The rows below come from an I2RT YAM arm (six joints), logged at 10 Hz.
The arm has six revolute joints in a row. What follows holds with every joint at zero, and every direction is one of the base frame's.
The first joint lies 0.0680 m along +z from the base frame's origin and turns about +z.
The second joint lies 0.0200 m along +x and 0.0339 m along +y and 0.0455 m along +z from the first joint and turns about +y.
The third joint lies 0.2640 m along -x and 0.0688 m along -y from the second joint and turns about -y.
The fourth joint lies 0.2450 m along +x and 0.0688 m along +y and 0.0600 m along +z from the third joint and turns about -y.
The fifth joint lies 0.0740 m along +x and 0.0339 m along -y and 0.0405 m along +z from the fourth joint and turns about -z.
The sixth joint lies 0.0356 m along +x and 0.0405 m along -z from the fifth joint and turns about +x.
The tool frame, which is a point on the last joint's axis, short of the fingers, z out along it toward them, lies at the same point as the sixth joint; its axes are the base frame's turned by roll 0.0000, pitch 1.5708 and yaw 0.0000 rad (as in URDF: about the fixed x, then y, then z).
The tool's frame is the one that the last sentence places.
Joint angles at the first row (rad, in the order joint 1, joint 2, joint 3, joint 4, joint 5, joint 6):
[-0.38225, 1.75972, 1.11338, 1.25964, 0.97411, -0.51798]
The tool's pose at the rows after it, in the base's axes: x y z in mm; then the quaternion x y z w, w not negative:
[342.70 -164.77 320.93 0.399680 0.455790 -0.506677 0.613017]
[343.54 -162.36 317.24 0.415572 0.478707 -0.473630 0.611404]
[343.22 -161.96 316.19 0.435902 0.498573 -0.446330 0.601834]
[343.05 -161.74 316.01 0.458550 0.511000 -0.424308 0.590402]
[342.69 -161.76 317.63 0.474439 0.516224 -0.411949 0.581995]
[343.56 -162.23 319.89 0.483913 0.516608 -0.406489 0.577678]
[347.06 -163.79 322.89 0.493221 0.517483 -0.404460 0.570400]
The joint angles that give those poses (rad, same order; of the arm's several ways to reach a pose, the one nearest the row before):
[-0.37022, 1.73873, 1.10117, 1.13525, 0.98227, -0.39525]
[-0.36360, 1.70654, 1.09770, 0.96903, 0.98014, -0.24735]
[-0.36280, 1.67665, 1.11133, 0.78841, 0.98221, -0.10618]
[-0.36202, 1.65733, 1.13489, 0.62692, 0.98998, 0.02076]
[-0.36205, 1.64658, 1.15803, 0.51958, 0.99694, 0.10122]
[-0.36204, 1.64587, 1.17978, 0.46216, 1.00387, 0.14286]
[-0.36202, 1.65654, 1.21785, 0.39673, 1.01577, 0.18028]

